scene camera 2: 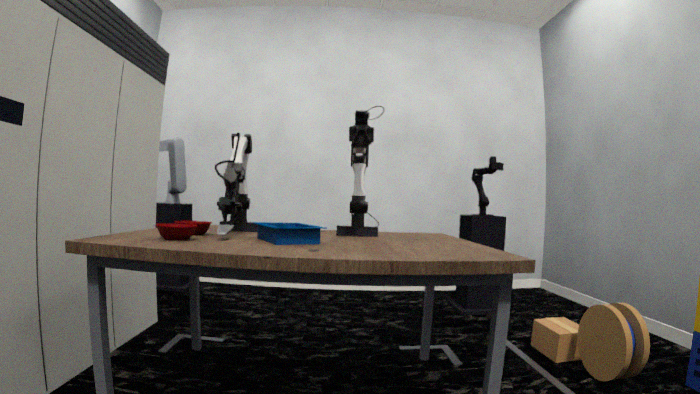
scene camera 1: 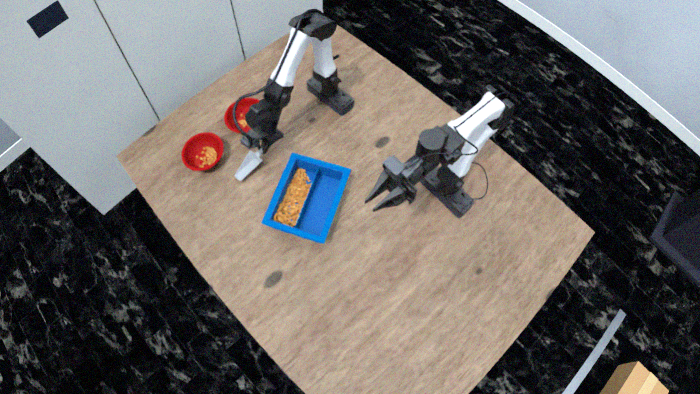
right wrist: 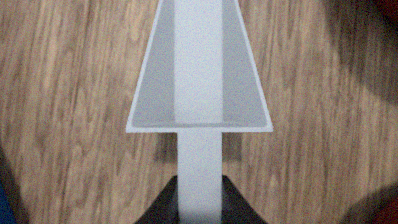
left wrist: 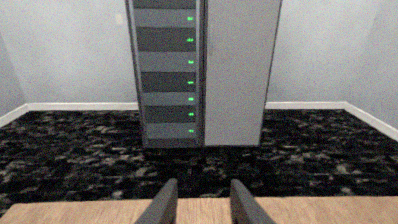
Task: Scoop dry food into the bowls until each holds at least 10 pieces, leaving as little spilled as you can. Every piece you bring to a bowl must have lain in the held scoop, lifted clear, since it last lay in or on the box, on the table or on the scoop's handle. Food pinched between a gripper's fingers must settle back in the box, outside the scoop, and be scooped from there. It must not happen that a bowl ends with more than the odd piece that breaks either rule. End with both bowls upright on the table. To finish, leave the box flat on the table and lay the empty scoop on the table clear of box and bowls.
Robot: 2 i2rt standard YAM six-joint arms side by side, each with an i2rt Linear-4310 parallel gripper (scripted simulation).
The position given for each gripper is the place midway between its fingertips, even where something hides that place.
Observation:
In view: the left gripper (scene camera 1: 368, 206), the right gripper (right wrist: 199, 184), a blue box (scene camera 1: 314, 221), a grey scoop (right wrist: 198, 78) and a red bowl (scene camera 1: 194, 146).
The left gripper is seen too in the left wrist view (left wrist: 203, 189). The left wrist view misses the blue box: it is out of frame. The left wrist view does not show the grey scoop: it is out of frame.

